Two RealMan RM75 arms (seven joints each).
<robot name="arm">
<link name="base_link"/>
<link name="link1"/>
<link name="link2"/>
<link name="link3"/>
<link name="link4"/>
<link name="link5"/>
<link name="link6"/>
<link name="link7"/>
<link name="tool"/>
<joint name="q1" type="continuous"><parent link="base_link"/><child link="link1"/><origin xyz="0 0 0.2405" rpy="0 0 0"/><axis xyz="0 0 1"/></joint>
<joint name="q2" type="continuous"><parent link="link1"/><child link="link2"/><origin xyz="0 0 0" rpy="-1.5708 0 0"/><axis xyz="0 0 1"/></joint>
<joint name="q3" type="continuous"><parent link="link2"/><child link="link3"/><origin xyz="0 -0.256 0" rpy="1.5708 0 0"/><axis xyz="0 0 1"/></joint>
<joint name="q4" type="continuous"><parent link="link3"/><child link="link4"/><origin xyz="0 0 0" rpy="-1.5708 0 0"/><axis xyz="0 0 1"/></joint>
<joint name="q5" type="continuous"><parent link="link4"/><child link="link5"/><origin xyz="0 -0.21 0" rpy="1.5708 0 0"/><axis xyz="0 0 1"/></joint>
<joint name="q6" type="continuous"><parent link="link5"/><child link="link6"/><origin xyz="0 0 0" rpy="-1.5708 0 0"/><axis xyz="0 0 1"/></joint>
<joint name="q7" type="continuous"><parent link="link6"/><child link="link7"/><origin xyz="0 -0.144 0" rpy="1.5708 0 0"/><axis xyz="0 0 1"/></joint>
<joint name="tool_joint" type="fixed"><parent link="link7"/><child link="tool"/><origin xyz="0 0 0" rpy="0 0 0"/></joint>
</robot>
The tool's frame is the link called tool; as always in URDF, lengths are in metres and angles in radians. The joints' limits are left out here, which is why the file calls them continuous.
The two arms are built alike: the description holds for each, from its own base.
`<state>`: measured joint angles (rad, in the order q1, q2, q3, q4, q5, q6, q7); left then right.
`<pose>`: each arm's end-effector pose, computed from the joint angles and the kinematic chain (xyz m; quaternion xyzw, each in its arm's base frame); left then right.
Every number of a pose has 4 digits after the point. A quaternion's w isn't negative.
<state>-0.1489 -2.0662 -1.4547 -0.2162 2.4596 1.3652 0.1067 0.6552 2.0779 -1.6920 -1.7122 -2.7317 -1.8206 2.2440</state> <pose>-0.4138 0.2314 0.0803 -0.4888 -0.2003 -0.1855 0.8285 0.1068 0.3124 -0.0018 -0.9388 -0.0436 -0.3211 0.1166</pose>
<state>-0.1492 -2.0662 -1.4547 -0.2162 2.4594 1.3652 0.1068 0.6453 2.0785 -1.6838 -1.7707 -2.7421 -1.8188 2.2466</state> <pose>-0.4137 0.2315 0.0803 -0.4888 -0.2003 -0.1856 0.8286 0.0991 0.3116 0.0051 -0.9393 -0.0538 -0.3091 0.1388</pose>
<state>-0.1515 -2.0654 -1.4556 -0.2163 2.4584 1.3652 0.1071 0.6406 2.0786 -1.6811 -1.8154 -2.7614 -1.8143 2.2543</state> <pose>-0.4135 0.2324 0.0809 -0.4883 -0.1995 -0.1862 0.8289 0.0928 0.3118 0.0110 -0.9374 -0.0610 -0.3026 0.1613</pose>
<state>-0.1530 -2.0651 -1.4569 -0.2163 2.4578 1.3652 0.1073 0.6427 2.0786 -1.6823 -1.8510 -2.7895 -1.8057 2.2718</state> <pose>-0.4133 0.2329 0.0813 -0.4877 -0.1992 -0.1866 0.8293 0.0862 0.3135 0.0164 -0.9337 -0.0650 -0.2984 0.1871</pose>
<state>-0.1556 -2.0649 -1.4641 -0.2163 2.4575 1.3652 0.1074 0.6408 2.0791 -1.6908 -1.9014 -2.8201 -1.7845 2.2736</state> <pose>-0.4134 0.2336 0.0825 -0.4848 -0.1992 -0.1870 0.8309 0.0764 0.3143 0.0219 -0.9286 -0.0837 -0.2891 0.2170</pose>
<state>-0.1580 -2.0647 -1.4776 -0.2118 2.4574 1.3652 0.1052 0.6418 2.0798 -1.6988 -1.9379 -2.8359 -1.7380 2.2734</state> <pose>-0.4149 0.2329 0.0843 -0.4796 -0.2011 -0.1858 0.8337 0.0645 0.3165 0.0249 -0.9251 -0.1058 -0.2693 0.2458</pose>
